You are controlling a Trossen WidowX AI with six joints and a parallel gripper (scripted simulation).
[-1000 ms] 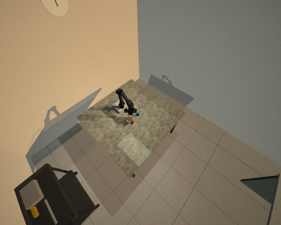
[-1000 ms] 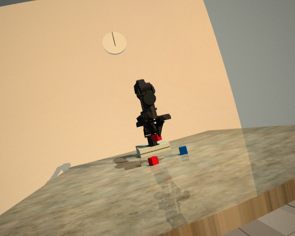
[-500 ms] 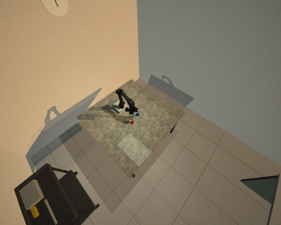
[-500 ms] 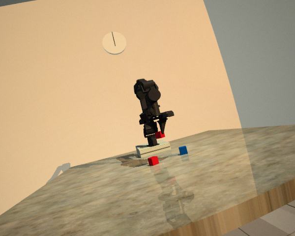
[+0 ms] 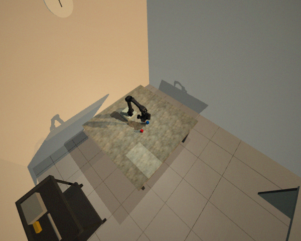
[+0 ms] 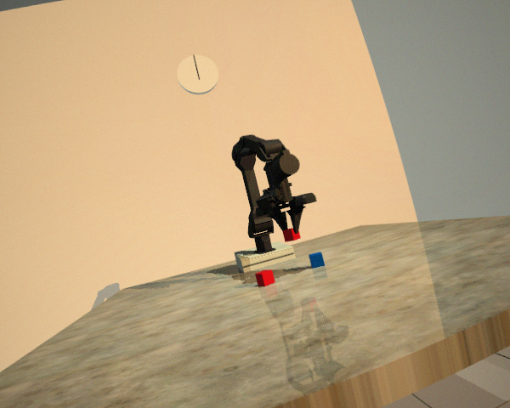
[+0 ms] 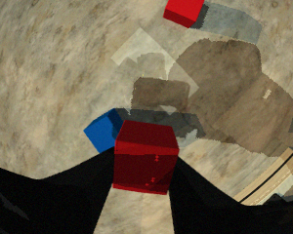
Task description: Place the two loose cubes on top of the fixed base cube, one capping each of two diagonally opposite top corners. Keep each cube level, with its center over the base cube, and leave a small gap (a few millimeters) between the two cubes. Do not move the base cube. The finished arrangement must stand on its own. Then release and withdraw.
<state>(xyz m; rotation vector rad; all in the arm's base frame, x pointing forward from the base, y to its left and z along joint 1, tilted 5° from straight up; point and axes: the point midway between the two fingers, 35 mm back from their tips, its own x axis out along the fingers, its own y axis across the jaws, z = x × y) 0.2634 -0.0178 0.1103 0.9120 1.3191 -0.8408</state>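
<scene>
My gripper tip is now 30 mm short of the blue cube, 40 mm to the right of it and 90 mm above it.
</scene>
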